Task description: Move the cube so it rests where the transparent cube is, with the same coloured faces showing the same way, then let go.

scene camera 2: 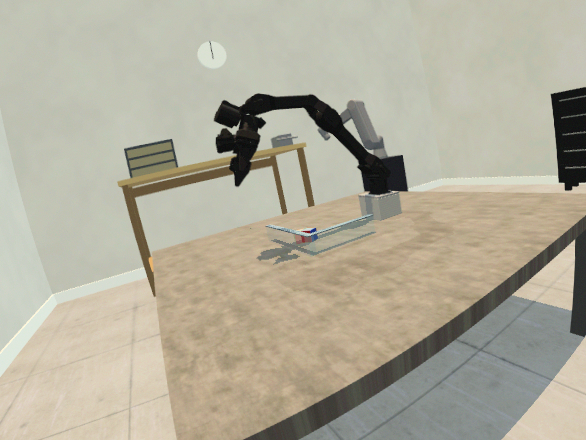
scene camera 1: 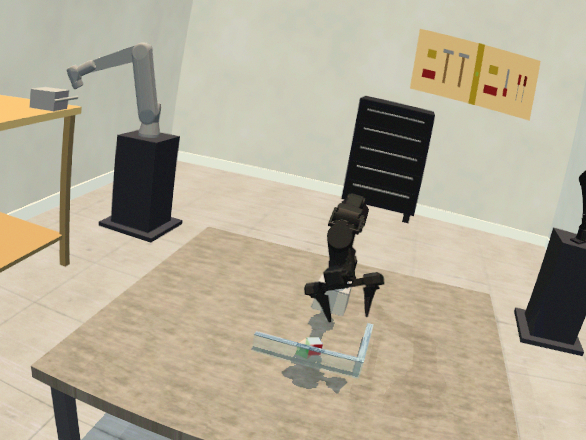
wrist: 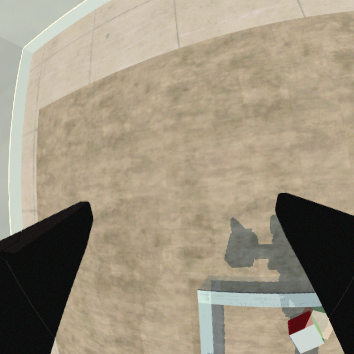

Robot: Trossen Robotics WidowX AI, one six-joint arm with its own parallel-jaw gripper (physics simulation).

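Pixels of known places: gripper, between the fingertips: (scene camera 2: 238,179) (scene camera 1: 348,319) (wrist: 185,206); arm's base, origin of its link: (scene camera 2: 379,193).
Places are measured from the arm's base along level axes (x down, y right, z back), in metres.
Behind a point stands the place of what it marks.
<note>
The cube (scene camera 1: 316,346) @(x 0.057, y -0.030, z -0.350 m) (wrist: 306,339) @(x 0.050, y -0.019, z -0.333 m) sits on the table close to the transparent walls, showing a white top and a red face. In the scene camera 2 view, red and blue show on the small cubes, but the two overlap. The transparent cube (scene camera 1: 302,344) (wrist: 321,322) is pale, with a greenish edge, and appears right against or overlapping the cube; the exact gap is unclear. My gripper (scene camera 1: 348,318) @(x -0.162, y -0.119, z -0.549 m) (scene camera 2: 238,184) @(x -0.162, y -0.119, z -0.549 m) (wrist: 185,206) @(x -0.162, y -0.119, z -0.549 m) is open and empty, well above the table. In the wrist view both cubes are low at the right, partly beside the right finger.
A low L-shaped clear wall (scene camera 1: 280,339) @(x 0.030, y 0.066, z -0.412 m) (scene camera 2: 345,224) @(x 0.032, y -0.172, z -0.279 m) (wrist: 250,298) @(x 0.030, y -0.103, z -0.407 m) stands around two sides of the cubes' area. The arm's pale base block (scene camera 1: 339,302) @(x 0.041, y -0.032, z -0.058 m) (scene camera 2: 382,206) @(x 0.041, y -0.055, z -0.039 m) stands farther back on the table (scene camera 1: 175,300) @(x 0.090, y 0.463, z -0.288 m) (scene camera 2: 300,320) @(x 0.090, y -0.488, z -0.590 m) (wrist: 150,150) @(x 0.090, y -0.284, z -0.635 m).
</note>
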